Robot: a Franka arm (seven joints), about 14 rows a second.
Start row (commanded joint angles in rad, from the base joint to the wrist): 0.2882 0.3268 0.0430 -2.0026 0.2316 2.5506 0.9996
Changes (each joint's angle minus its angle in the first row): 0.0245 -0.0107 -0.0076 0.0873 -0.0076 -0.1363 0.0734; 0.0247 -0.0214 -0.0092 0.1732 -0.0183 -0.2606 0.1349; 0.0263 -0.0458 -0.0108 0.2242 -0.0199 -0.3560 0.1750; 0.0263 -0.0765 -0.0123 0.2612 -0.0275 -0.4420 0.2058; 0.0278 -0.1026 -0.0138 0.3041 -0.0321 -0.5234 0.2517; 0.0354 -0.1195 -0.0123 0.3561 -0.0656 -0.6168 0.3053; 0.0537 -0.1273 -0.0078 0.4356 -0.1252 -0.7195 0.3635; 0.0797 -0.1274 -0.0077 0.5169 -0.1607 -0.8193 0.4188; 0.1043 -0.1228 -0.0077 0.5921 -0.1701 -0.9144 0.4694; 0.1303 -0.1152 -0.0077 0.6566 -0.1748 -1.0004 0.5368; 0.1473 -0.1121 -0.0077 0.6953 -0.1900 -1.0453 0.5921
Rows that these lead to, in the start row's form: 0.3127 0.3161 0.0354 -1.9153 0.2240 2.4143 1.0730; 0.3129 0.3054 0.0338 -1.8294 0.2133 2.2900 1.1345; 0.3145 0.2810 0.0322 -1.7784 0.2117 2.1946 1.1746; 0.3145 0.2503 0.0307 -1.7414 0.2041 2.1086 1.2054; 0.3160 0.2242 0.0292 -1.6985 0.1995 2.0272 1.2513; 0.3236 0.2073 0.0307 -1.6465 0.1660 1.9338 1.3049; 0.3419 0.1995 0.0352 -1.5670 0.1064 1.8311 1.3631; 0.3679 0.1994 0.0353 -1.4857 0.0709 1.7313 1.4184; 0.3925 0.2040 0.0353 -1.4105 0.0615 1.6362 1.4690; 0.4185 0.2116 0.0353 -1.3460 0.0568 1.5502 1.5364; 0.4355 0.2147 0.0353 -1.3073 0.0416 1.5053 1.5917
